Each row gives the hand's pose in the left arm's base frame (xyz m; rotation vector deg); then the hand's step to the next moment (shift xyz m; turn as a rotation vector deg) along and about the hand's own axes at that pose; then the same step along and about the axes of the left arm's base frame.
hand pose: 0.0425 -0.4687 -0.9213 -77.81 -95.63 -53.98
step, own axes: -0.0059 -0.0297 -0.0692 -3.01 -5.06 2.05
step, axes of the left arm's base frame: -0.0208 -0.0692 0.0221 -4.81 -0.20 -3.96
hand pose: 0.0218 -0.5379 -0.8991 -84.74 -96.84 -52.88
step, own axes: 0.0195 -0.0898 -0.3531 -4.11 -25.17 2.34
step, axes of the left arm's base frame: -0.0739 -0.3037 0.1883 -24.69 -2.40 -6.38
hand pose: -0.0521 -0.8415 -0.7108 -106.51 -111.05 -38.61
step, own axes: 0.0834 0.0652 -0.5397 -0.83 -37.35 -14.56
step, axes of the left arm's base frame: 0.0272 -0.2403 0.4940 -38.04 -9.59 8.26
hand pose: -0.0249 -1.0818 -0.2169 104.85 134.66 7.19
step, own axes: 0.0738 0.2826 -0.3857 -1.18 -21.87 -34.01
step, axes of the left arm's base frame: 0.1839 0.1538 0.4202 -26.63 -5.47 29.96
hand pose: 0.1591 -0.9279 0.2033 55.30 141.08 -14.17
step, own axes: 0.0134 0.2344 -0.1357 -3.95 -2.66 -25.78
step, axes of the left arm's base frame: 0.1004 0.2252 0.1128 -8.80 4.27 24.32
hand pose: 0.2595 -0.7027 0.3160 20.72 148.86 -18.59
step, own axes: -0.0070 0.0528 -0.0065 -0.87 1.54 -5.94
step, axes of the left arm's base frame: 0.0195 0.0500 0.0005 -1.39 3.01 5.24
